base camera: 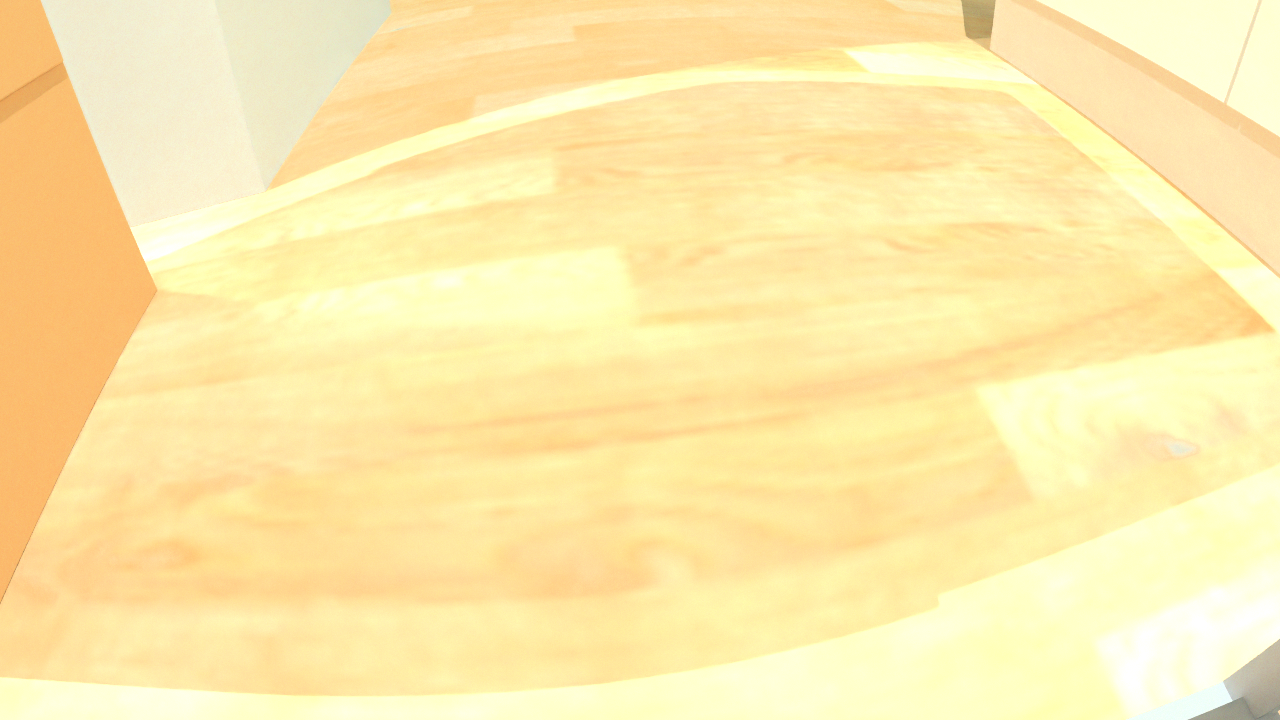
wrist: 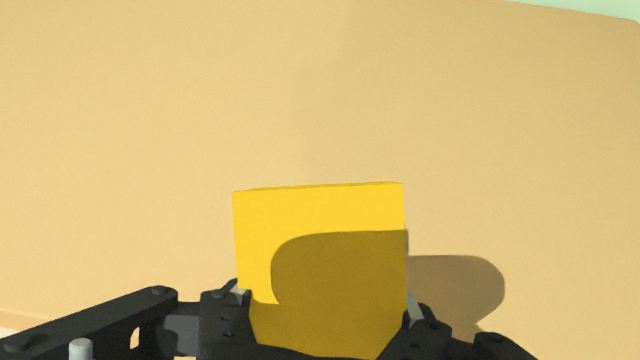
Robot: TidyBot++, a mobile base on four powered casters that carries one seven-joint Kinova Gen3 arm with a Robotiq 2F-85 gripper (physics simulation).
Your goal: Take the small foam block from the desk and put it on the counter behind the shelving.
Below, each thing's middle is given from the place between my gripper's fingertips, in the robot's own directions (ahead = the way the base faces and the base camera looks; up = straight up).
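I find the yellow foam block (wrist: 325, 264) 10 mm higher than my hand.
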